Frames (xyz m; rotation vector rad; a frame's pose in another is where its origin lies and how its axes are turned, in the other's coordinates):
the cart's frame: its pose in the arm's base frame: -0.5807 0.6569 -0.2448 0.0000 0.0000 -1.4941
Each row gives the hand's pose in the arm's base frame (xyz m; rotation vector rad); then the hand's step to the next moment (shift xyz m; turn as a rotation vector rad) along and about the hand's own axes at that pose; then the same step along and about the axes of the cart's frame.
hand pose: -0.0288 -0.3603 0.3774 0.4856 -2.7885 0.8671
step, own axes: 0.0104 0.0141 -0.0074 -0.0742 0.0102 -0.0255
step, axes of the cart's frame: -0.0136 -0.0132 0.0015 -0.0362 0.0702 -0.0042
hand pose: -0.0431 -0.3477 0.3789 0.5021 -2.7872 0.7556
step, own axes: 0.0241 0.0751 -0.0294 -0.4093 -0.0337 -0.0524
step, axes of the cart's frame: -0.0731 -0.0417 -0.0019 -0.0792 0.4023 -0.0576
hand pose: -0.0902 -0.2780 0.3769 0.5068 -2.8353 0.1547
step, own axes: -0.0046 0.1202 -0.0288 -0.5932 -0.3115 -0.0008
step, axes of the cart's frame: -0.1201 -0.0225 0.0194 0.1466 0.6386 -0.1402
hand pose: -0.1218 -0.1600 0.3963 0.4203 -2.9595 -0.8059
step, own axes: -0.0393 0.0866 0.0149 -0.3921 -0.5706 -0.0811
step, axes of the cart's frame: -0.0883 0.0215 0.0318 0.4450 0.4951 -0.2067
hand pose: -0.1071 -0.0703 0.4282 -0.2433 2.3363 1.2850
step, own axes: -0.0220 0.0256 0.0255 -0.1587 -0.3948 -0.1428
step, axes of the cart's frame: -0.0324 0.0204 0.0180 0.3631 0.2124 -0.1566
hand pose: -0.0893 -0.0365 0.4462 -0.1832 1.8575 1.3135
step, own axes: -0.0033 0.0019 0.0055 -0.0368 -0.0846 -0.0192
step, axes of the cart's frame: -0.0040 0.0044 0.0031 0.0698 0.0541 -0.0328
